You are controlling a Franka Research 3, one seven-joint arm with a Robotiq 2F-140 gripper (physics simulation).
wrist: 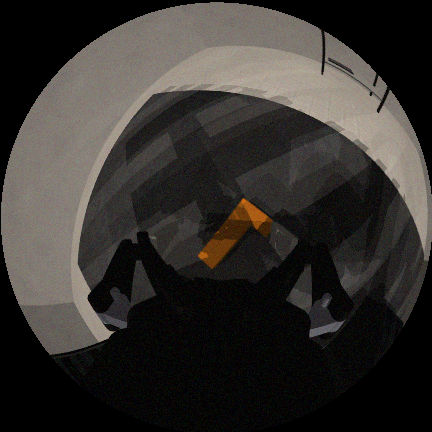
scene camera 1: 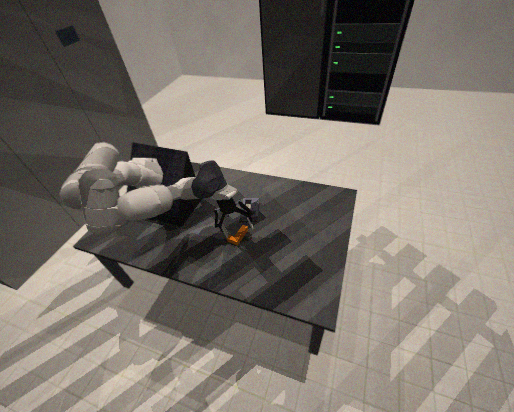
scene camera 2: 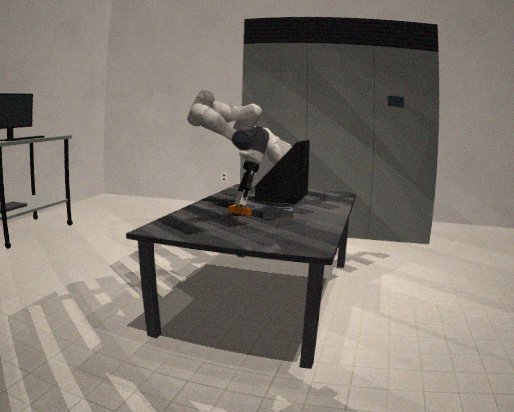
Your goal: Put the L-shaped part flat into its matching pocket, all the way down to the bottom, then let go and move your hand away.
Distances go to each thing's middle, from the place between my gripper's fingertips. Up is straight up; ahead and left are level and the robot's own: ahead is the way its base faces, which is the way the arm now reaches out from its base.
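Relative to the orange L-shaped part (wrist: 245, 214), my gripper is 30 mm above it and 20 mm past it.
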